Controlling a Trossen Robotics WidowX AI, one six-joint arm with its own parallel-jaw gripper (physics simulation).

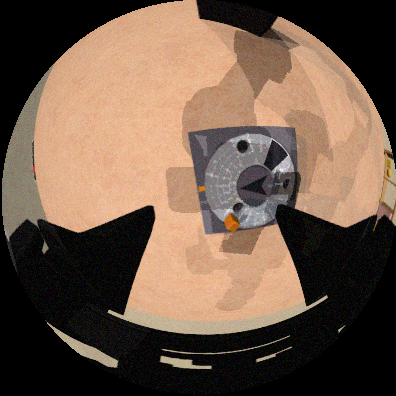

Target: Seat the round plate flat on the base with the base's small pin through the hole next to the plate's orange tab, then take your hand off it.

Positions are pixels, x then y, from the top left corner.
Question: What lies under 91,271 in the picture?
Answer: My gripper.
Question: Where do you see a dark square base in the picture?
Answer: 203,143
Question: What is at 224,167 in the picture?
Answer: A round grey plate.
